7 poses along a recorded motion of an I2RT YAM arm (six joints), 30 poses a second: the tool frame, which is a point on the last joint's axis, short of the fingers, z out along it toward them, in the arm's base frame.
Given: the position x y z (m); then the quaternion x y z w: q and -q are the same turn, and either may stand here.
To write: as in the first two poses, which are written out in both.
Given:
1: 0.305 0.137 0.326 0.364 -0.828 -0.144 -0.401
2: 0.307 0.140 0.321 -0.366 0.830 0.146 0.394
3: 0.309 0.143 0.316 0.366 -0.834 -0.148 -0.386
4: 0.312 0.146 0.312 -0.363 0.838 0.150 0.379
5: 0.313 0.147 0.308 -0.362 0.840 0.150 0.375
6: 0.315 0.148 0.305 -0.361 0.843 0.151 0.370
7: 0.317 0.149 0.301 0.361 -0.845 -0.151 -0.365
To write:
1: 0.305 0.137 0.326 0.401 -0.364 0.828 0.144
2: 0.307 0.140 0.321 0.394 -0.366 0.830 0.146
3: 0.309 0.143 0.316 0.386 -0.366 0.834 0.148
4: 0.312 0.146 0.312 0.379 -0.363 0.838 0.150
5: 0.313 0.147 0.308 0.375 -0.362 0.840 0.150
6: 0.315 0.148 0.305 0.370 -0.361 0.843 0.151
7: 0.317 0.149 0.301 0.365 -0.361 0.845 0.151
